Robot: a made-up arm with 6 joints. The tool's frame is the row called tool.
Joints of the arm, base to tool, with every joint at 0 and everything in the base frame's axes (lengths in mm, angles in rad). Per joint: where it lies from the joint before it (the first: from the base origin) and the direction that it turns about. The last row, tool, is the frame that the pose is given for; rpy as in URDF.
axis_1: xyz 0 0 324 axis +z
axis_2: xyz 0 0 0 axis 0 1 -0.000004
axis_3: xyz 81 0 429 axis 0 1 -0.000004
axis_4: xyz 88 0 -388 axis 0 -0.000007 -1
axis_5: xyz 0 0 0 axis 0 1 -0.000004
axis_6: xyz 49 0 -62 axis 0 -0.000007 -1
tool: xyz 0 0 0 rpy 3.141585 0 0
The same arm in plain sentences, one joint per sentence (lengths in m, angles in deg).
The arm has six revolute joints in a row. What follows holds with every joint at zero, and every direction is one of the base frame's.
The first joint sits 0.324 m along +z from the base frame's origin and rotates about +z.
The second joint sits at the same point as the first joint and rotates about +y.
The third joint sits 0.081 m along +x and 0.429 m along +z from the second joint and rotates about +y.
The fourth joint sits 0.088 m along +x and 0.388 m along -z from the third joint and rotates about -z.
The fifth joint sits at the same point as the fourth joint and rotates about +y.
The sixth joint sits 0.049 m along +x and 0.062 m along -z from the fifth joint and rotates about -z.
The tool frame, which is the frame that the pose is given for, sits at the same point as the sixth joint; its axes are the base frame's turned by roll 180, pitch 0 and yaw 0 deg (as in URDF: about the fixed x, then y, then z).

